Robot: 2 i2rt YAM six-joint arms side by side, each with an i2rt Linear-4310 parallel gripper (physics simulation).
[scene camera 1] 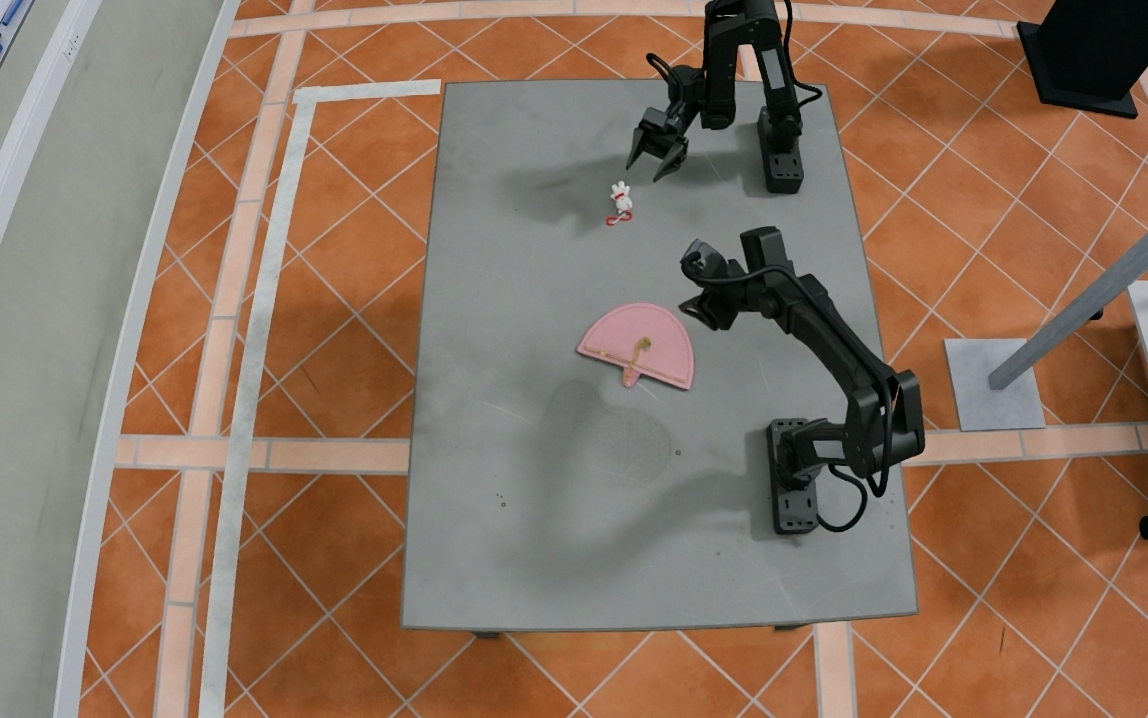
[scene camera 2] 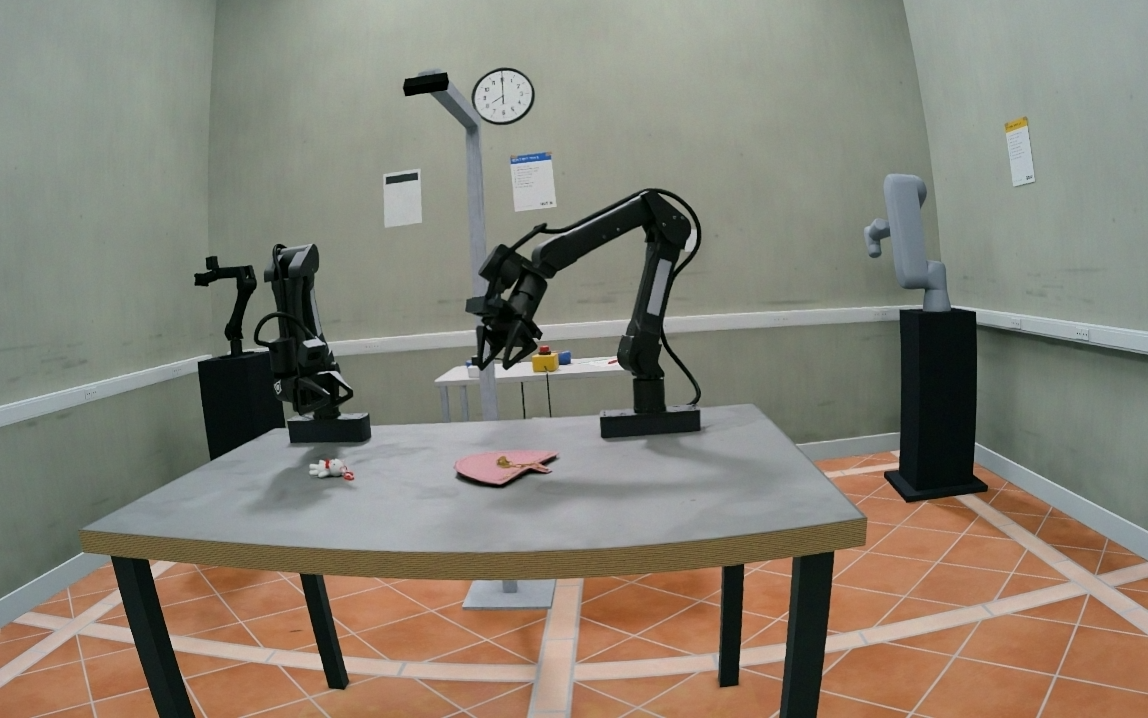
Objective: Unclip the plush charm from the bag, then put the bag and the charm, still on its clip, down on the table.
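Observation:
The pink half-round bag [scene camera 1: 628, 327] [scene camera 2: 486, 470] lies flat on the grey table [scene camera 1: 507, 423] [scene camera 2: 677, 516], with a gold-brown strap piece on it. The white plush charm [scene camera 1: 622, 198] [scene camera 2: 328, 467] lies on the table apart from the bag, toward the top in scene camera 1 and at the left in scene camera 2. Its red clip [scene camera 1: 618, 218] [scene camera 2: 347, 474] is attached to it. My left gripper [scene camera 2: 507, 364] is open and empty, raised above the table beside the bag. My right gripper [scene camera 1: 645, 171] is open and empty, above the table close to the charm; its fingertips are hard to make out in scene camera 2.
The left arm's base [scene camera 1: 794, 508] [scene camera 2: 650, 421] and the right arm's base [scene camera 1: 783, 169] [scene camera 2: 328, 428] stand along one table edge. A grey post [scene camera 1: 1075, 309] [scene camera 2: 475, 220] stands on the floor behind that edge. Black pedestals stand farther off.

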